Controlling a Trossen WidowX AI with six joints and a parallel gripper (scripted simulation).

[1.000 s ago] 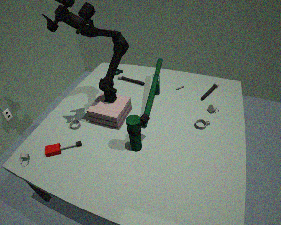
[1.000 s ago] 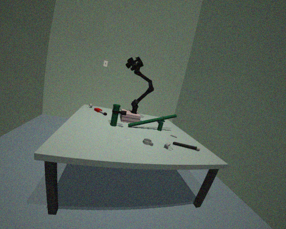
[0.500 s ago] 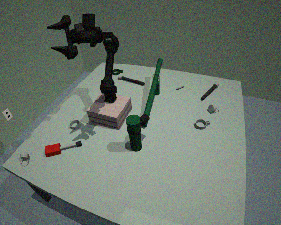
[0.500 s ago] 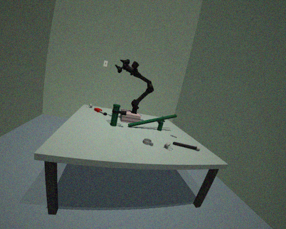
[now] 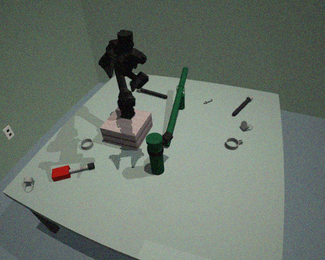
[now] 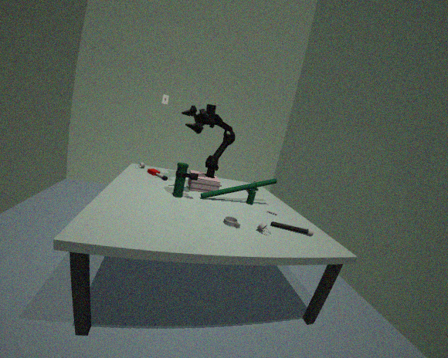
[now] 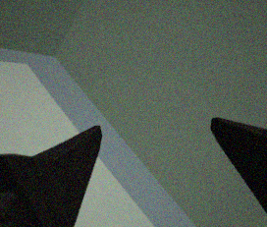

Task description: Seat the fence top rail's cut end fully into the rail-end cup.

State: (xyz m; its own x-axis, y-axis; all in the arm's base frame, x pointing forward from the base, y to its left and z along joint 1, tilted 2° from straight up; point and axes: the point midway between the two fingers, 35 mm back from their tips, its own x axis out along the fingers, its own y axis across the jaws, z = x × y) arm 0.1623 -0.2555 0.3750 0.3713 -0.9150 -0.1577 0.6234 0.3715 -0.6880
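My gripper tip is 330 mm above the dark rail-end cup, 110 mm to the right of it and 90 mm short of it. Also, from my gripper tip: screw (660 mm to the left, 460 mm below, 190 mm ahead); then loop-cap post (550 mm to the left, 360 mm below, 30 mm ahead).
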